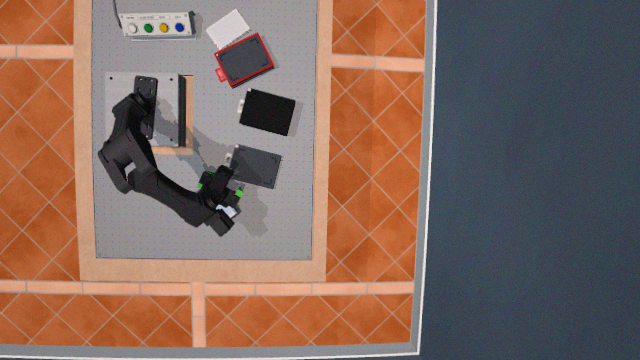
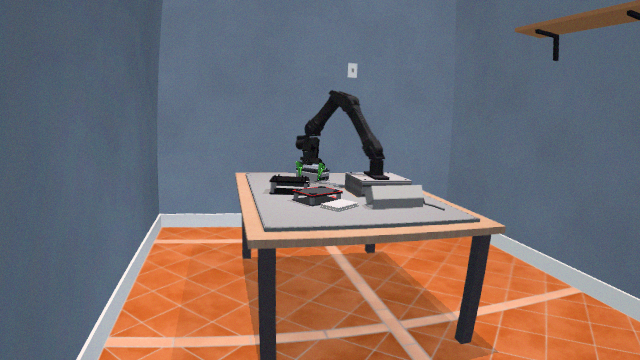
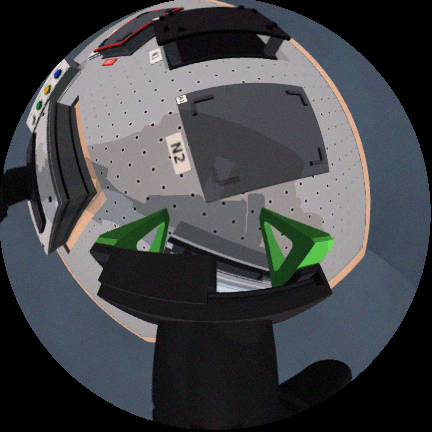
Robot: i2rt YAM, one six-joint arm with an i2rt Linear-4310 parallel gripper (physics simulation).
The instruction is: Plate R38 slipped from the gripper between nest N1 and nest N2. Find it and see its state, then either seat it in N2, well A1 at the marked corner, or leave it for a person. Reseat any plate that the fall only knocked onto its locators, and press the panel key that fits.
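Pixels of known places: gripper, between the fingertips: (image 3: 213, 212); arm's base, origin of its link: (image 1: 144, 108) (image 2: 375, 176).
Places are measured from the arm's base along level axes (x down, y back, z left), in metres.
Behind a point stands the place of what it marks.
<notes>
Plate R38 (image 1: 226, 210) (image 3: 236, 281), a clear-white well plate with a grey rim, lies flat on the table just short of nest N2 (image 1: 259, 168) {x 0.050, y -0.387, z -0.155 m} (image 3: 261, 132) {x 0.051, y -0.360, z -0.155 m}. My gripper (image 1: 222, 186) {x 0.050, y -0.283, z -0.211 m} (image 2: 310, 168) {x 0.050, y -0.283, z -0.211 m} (image 3: 213, 212) {x 0.050, y -0.283, z -0.211 m} is open and low, with one green finger on each side of the plate; nothing is clamped. Nest N2 is an empty grey pad with corner locators, an N2 label (image 3: 177, 153) {x 0.067, y -0.272, z -0.139 m} and a small corner tag (image 3: 181, 98) {x 0.051, y -0.302, z -0.087 m}. A black plate (image 1: 267, 111) {x 0.010, y -0.396, z 0.039 m} (image 2: 288, 182) {x 0.016, y -0.405, z 0.098 m} (image 3: 219, 28) sits on nest N1 beyond it.
A red-edged nest (image 1: 243, 58) {x 0.028, y -0.295, z 0.206 m} (image 2: 317, 193) {x 0.029, y -0.305, z 0.255 m} and a white plate (image 1: 228, 27) {x 0.054, y -0.228, z 0.311 m} (image 2: 338, 204) {x 0.054, y -0.236, z 0.326 m} lie at the far end. The key panel (image 1: 156, 27) {x 0.007, y -0.009, z 0.264 m} (image 2: 396, 196) {x 0.023, y -0.012, z 0.325 m} has white, green, yellow and blue keys. The arm's base block (image 1: 170, 107) {x 0.000, y -0.084, z 0.012 m} stands to the left.
</notes>
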